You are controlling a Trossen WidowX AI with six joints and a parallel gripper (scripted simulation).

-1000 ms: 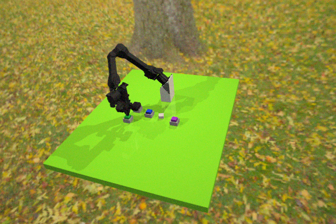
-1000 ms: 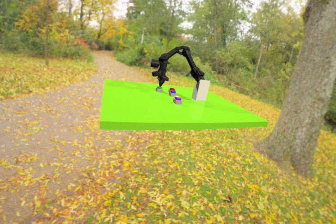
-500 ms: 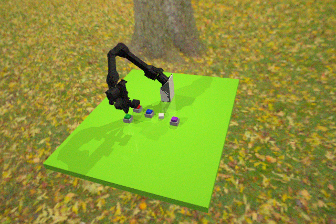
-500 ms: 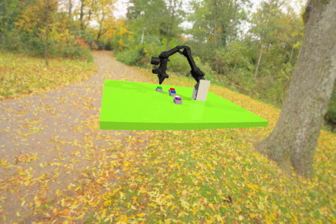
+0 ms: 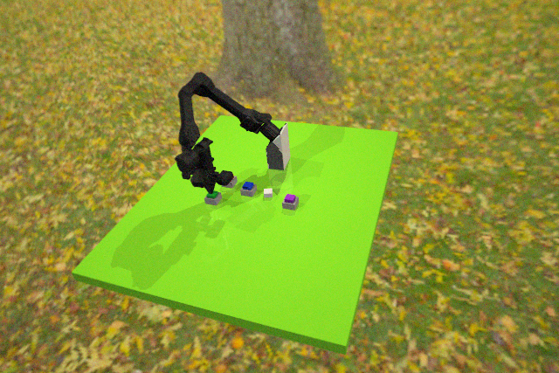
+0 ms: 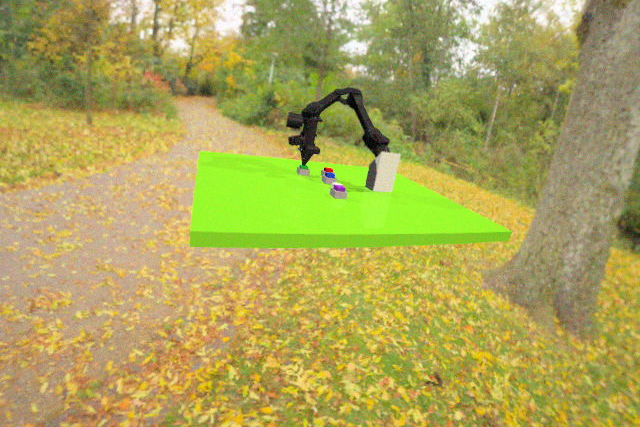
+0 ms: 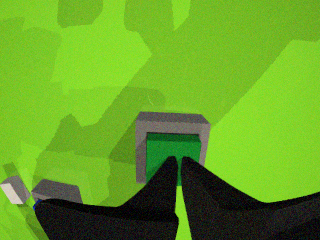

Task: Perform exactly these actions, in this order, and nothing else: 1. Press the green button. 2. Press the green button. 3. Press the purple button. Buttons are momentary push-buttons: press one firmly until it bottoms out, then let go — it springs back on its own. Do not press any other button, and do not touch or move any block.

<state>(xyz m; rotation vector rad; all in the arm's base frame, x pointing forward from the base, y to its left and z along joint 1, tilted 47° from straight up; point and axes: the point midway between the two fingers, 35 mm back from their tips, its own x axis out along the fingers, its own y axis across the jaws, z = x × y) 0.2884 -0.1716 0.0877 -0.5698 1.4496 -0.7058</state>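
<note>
The green button is 10 mm below my gripper tip. Also, from my gripper tip: red button 110 mm behind, 30 mm to the left; blue button 70 mm behind, 120 mm to the left; small white block 70 mm behind, 200 mm to the left, 30 mm below.
</note>
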